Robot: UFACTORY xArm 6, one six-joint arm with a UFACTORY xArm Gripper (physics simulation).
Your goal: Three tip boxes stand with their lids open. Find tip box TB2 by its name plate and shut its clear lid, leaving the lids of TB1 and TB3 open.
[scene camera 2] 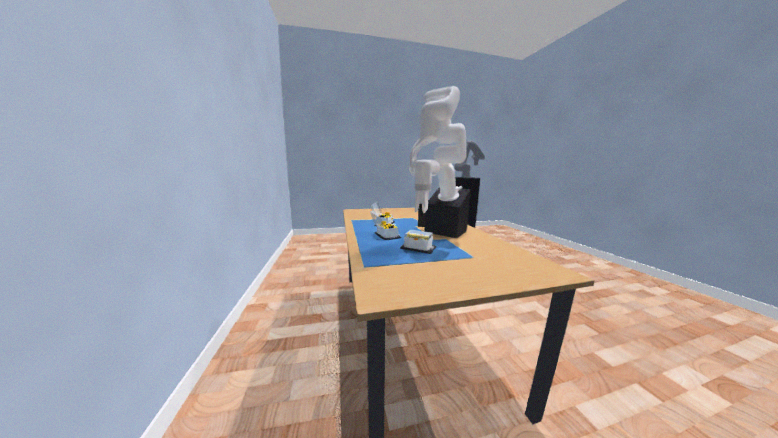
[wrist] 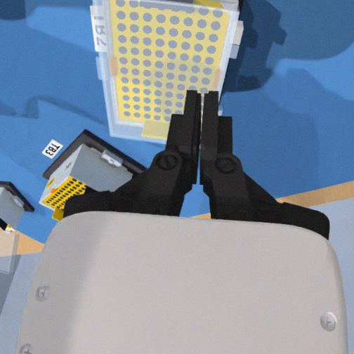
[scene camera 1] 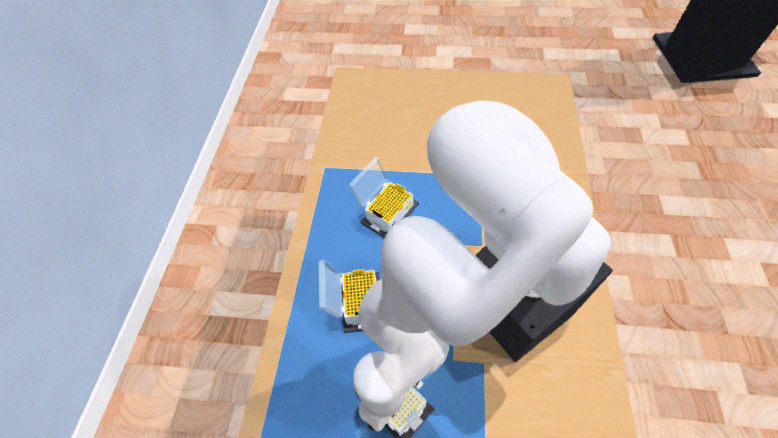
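Seen in the pictures: gripper, fingertip midpoint: [scene camera 2: 421,226]; arm's base, origin of the base link: [scene camera 2: 448,196].
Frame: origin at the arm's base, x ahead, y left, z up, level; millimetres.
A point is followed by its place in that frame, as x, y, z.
Note:
The nearest tip box [scene camera 1: 407,410] @(295, 238, -149) [scene camera 2: 418,241] @(347, 244, -178) [wrist: 167,65] has a plate [wrist: 100,32] seen through clear plastic, apparently reading TB2. Its clear lid [wrist: 131,131] lies down over the yellow tip rack; whether it is fully seated I cannot tell. My gripper [wrist: 202,111] [scene camera 2: 421,208] is shut and empty, its tips over the lid's near right part in the wrist view; contact is unclear. The middle box, TB3 [scene camera 1: 359,293] @(392, -45, -170) [wrist: 92,172], has its clear lid [scene camera 1: 329,289] @(462, -44, -130) standing open. The far box [scene camera 1: 389,204] @(300, -311, -169), with its plate unseen, also has its lid [scene camera 1: 369,180] @(351, -369, -126) open.
The boxes stand on a blue mat [scene camera 1: 321,353] @(496, 82, -226) [scene camera 2: 375,255] @(558, 226, -227) on a wooden table [scene camera 1: 451,119] [scene camera 2: 489,277] @(230, 576, -230). The arm's black base [scene camera 1: 517,337] @(41, 114, -106) [scene camera 2: 446,217] @(64, 77, -114) stands at the mat's side. The TB3 name plate [wrist: 52,149] lies beside its box.

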